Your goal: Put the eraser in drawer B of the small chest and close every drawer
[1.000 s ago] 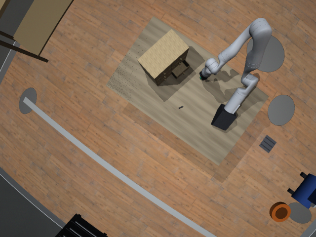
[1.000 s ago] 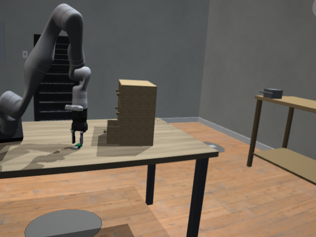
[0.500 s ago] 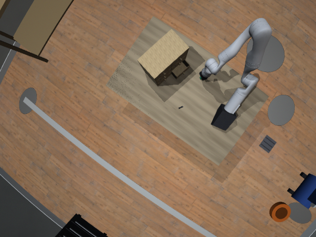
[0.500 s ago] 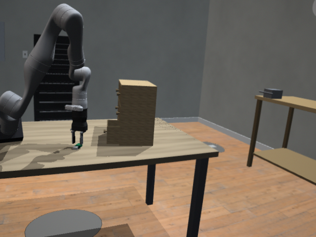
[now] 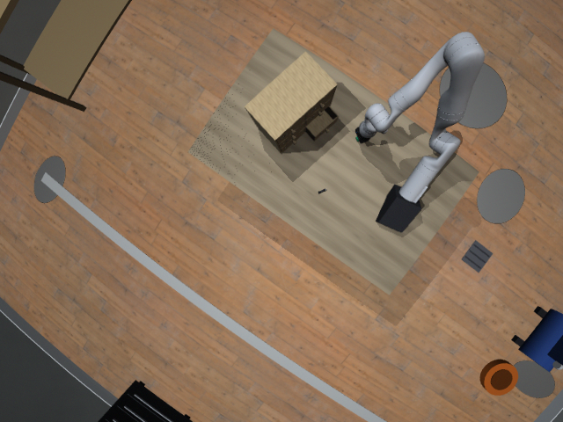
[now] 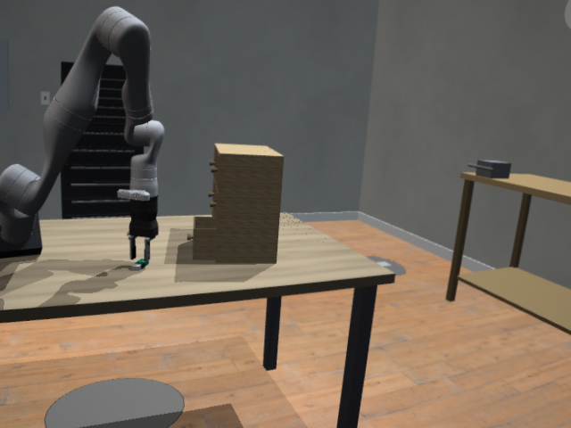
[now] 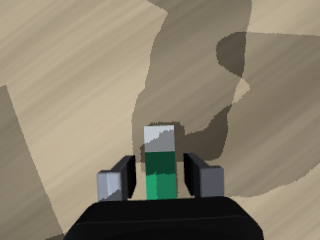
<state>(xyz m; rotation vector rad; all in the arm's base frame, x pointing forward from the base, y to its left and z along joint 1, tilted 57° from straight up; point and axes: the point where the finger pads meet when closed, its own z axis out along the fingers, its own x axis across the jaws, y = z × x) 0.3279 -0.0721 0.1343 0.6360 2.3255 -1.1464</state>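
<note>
The eraser lies 30 mm below my hand. From my hand the other things lie so: drawer (260 mm ahead, 50 mm to the left, 10 mm below); then dark object (30 mm ahead, 340 mm to the left, 30 mm below).
</note>
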